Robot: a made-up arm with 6 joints.
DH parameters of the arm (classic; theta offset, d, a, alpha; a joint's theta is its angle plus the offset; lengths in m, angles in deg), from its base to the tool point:
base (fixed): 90 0.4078 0.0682 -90
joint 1: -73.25 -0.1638 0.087 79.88
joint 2: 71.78 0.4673 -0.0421 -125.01
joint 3: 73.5 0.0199 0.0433 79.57
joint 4: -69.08 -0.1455 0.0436 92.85
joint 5: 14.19 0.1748 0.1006 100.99
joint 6: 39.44 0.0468 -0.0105 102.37
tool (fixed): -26.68 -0.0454 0 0
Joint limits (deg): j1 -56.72..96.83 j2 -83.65..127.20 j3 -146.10..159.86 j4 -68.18..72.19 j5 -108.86..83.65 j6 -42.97..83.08
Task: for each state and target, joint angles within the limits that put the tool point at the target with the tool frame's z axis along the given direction. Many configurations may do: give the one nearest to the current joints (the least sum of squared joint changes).
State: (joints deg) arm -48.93 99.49 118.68 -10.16 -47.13 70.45
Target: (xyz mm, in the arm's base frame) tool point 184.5 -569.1 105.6 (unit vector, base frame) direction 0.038 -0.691 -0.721
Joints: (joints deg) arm -56.55 101.59 71.65 -35.81 -84.24 82.94
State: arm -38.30 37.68 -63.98 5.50 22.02 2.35
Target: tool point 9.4 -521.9 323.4 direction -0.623 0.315 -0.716
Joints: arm -56.72 64.64 -19.60 21.96 38.71 43.71
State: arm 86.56 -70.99 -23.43 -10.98 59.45 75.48
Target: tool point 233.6 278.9 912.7 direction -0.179 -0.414 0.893
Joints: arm 80.74 -32.38 -67.03 13.42 67.45 83.08
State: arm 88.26 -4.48 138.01 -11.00 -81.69 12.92
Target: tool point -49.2 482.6 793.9 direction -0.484 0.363 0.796
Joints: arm 95.28 -20.74 158.18 1.08 -94.51 27.13
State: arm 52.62 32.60 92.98 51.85 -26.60 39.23
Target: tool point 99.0 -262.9 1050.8 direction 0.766 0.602 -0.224
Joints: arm 30.12 17.80 107.82 27.46 23.71 17.88
